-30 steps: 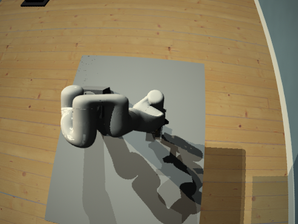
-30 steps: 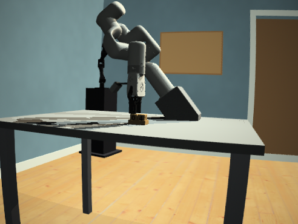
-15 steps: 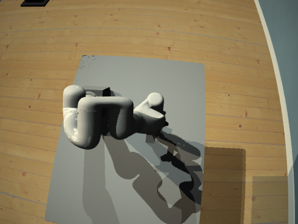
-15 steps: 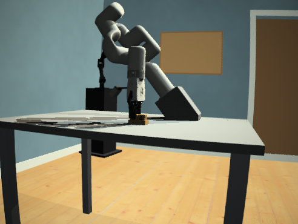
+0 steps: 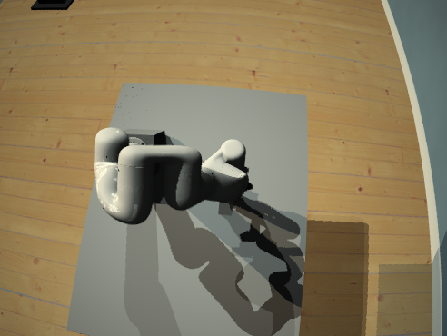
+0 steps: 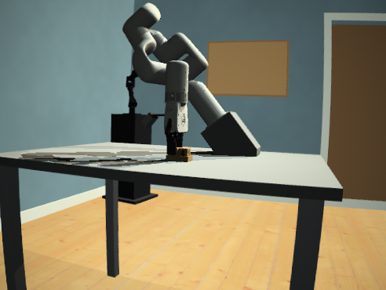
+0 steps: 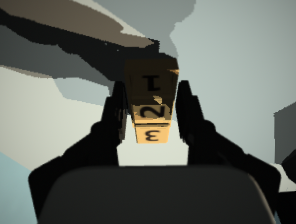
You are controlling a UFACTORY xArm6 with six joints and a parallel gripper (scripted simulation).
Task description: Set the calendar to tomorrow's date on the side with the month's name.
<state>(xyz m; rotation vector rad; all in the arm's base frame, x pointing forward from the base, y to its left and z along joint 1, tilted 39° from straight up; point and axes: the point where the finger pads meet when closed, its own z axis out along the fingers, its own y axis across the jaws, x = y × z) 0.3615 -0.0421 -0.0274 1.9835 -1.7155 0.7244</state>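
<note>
The wooden number cube is 10 mm below my hand. Also, from my hand: wooden calendar tray 30 mm below, 20 mm to the left.
</note>
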